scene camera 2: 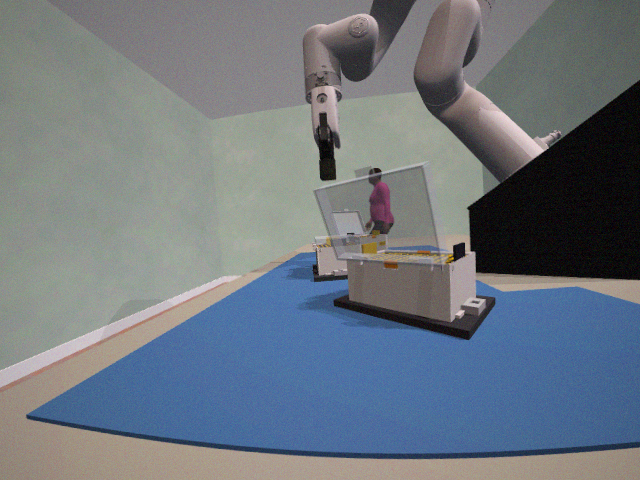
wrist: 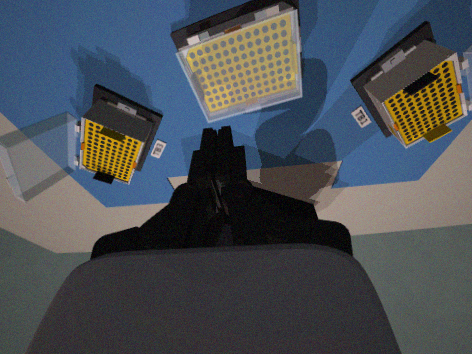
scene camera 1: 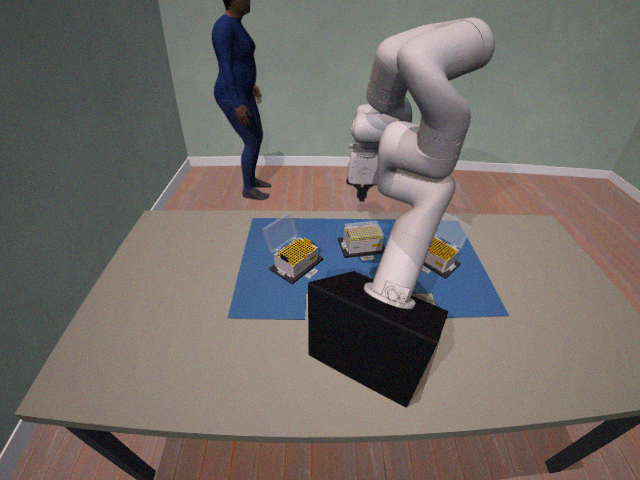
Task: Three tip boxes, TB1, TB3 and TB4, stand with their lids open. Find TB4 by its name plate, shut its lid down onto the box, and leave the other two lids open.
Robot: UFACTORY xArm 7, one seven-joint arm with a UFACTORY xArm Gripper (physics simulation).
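Places are measured from the arm's base along level axes (x ahead, y left, z up), in metres.
Where they show: gripper, fingertip midpoint: [scene camera 2: 328,179] [wrist: 221,145] [scene camera 1: 361,199]; arm's base, origin of the base link: [scene camera 2: 526,172] [scene camera 1: 388,297].
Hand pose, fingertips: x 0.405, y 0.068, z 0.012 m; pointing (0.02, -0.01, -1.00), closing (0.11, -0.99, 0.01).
Each offset is from my fingertips to the centre of the thing. "pt": to the spot under its first point. Level surfaces: height alone.
The middle box {dx -0.013, dy -0.024, dz -0.157 m} [scene camera 1: 360,247] [scene camera 2: 331,260] is TB4 by elimination; its plate {pt dx -0.064, dy -0.040, dz -0.193 m} [scene camera 1: 367,257] is too small to read. Its clear lid {pt dx -0.021, dy -0.022, dz -0.118 m} [scene camera 1: 364,232] [wrist: 245,67] lies down over the yellow rack. TB1 [scene camera 1: 297,254] [scene camera 2: 403,286] [wrist: 427,102], with its plate [wrist: 360,117] readable in the wrist view, has its lid {pt dx -0.088, dy +0.257, dz -0.102 m} [scene camera 1: 280,234] [scene camera 2: 377,204] standing open. TB3 [scene camera 1: 439,258] [wrist: 111,150], beside its plate [wrist: 158,149], also has its lid [scene camera 1: 454,232] [wrist: 42,152] open. My gripper [scene camera 1: 361,199] [scene camera 2: 327,178] [wrist: 221,145] is shut and empty, raised above and apart from the boxes.
The boxes stand on black bases on a blue mat {dz -0.196 m} [scene camera 1: 263,302] [scene camera 2: 310,382] on the beige table {dz -0.199 m} [scene camera 1: 206,372]. The black pedestal [scene camera 1: 367,341] [scene camera 2: 568,222] bears the arm. A person in blue [scene camera 1: 237,77] stands beyond the table, and one in pink [scene camera 2: 381,204] stands in the background.
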